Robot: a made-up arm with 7 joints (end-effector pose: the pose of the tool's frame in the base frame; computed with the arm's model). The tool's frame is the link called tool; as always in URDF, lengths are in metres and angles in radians.
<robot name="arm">
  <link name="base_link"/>
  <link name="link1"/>
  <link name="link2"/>
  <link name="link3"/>
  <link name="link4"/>
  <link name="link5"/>
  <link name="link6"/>
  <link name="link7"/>
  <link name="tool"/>
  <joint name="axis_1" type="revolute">
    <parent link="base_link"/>
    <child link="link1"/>
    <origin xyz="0 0 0.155"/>
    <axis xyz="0 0 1"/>
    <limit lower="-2.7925" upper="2.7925" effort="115" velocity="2.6"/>
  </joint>
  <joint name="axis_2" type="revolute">
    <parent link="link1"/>
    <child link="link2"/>
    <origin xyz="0 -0.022 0.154" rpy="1.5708 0 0"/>
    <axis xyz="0 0 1"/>
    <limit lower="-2.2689" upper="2.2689" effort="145" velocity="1.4"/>
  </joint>
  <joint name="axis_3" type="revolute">
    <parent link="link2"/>
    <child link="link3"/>
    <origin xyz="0 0.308 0.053" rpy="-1.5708 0 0"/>
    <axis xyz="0 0 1"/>
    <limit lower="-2.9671" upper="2.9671" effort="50" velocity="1.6"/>
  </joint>
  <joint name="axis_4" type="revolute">
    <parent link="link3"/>
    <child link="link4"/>
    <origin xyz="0.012 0.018 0.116" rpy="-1.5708 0 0"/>
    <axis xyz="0 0 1"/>
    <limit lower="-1.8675" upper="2.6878" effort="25" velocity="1.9"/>
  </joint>
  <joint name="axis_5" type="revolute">
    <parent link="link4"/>
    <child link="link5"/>
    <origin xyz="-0.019 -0.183 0.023" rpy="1.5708 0 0"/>
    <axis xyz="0 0 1"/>
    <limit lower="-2.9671" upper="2.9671" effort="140" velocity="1.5"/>
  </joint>
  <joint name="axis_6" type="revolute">
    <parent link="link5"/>
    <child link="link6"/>
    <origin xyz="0 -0.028 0.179" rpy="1.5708 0 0"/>
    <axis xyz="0 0 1"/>
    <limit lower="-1.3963" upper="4.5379" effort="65" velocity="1.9"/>
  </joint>
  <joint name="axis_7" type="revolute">
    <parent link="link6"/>
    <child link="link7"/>
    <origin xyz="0.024 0.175 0.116" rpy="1.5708 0 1.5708"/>
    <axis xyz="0 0 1"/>
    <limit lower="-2.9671" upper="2.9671" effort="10" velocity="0.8"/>
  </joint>
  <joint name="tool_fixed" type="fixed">
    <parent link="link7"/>
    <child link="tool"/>
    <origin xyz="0 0 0"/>
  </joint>
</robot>
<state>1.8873 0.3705 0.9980 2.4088 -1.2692 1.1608 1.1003</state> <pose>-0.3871 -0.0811 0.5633 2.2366 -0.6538 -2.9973</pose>
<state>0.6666 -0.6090 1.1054 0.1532 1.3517 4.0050 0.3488</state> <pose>0.1723 0.3300 0.8390 -2.7157 0.3447 3.0777</pose>
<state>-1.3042 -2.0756 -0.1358 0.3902 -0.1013 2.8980 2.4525</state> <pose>-0.0124 -0.5968 0.0120 -1.0610 0.6183 -2.3355</pose>
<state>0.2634 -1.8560 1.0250 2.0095 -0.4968 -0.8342 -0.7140</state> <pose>0.0315 0.2129 -0.0776 -1.2756 -0.4781 3.1064</pose>
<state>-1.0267 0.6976 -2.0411 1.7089 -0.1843 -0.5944 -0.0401</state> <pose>-0.6181 0.1379 0.3154 -2.3451 0.8679 -2.4003</pose>
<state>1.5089 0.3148 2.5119 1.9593 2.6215 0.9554 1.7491</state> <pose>-0.1000 -0.3837 0.2758 1.7261 0.4045 -0.3348</pose>
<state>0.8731 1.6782 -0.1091 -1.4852 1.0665 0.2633 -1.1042</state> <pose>-0.2746 -0.4315 -0.2659 -1.7637 0.3869 1.2983</pose>
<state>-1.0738 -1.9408 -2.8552 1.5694 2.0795 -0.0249 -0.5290</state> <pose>-0.0851 -0.5987 0.6438 2.1846 -0.7308 -1.1085</pose>
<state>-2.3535 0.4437 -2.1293 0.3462 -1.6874 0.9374 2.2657</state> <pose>0.0501 0.3405 1.2073 -1.1102 0.0185 -0.9242</pose>
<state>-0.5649 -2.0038 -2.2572 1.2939 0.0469 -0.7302 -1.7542</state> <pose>0.2584 -0.6414 0.4833 1.3853 0.9958 -2.6159</pose>
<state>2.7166 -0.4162 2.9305 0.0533 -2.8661 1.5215 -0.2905</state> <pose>-0.0340 0.3085 1.1271 0.1120 -0.3989 -0.6711</pose>
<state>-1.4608 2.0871 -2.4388 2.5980 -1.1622 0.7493 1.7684</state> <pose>-0.4074 -0.1078 0.0175 3.0328 1.4860 2.0355</pose>
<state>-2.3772 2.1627 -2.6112 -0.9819 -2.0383 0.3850 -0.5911</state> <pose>0.6093 0.5089 0.3870 1.4442 0.3243 0.6364</pose>
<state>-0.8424 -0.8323 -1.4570 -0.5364 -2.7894 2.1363 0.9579</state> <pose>0.4630 -0.4954 0.6249 -0.3288 0.9819 -1.2081</pose>
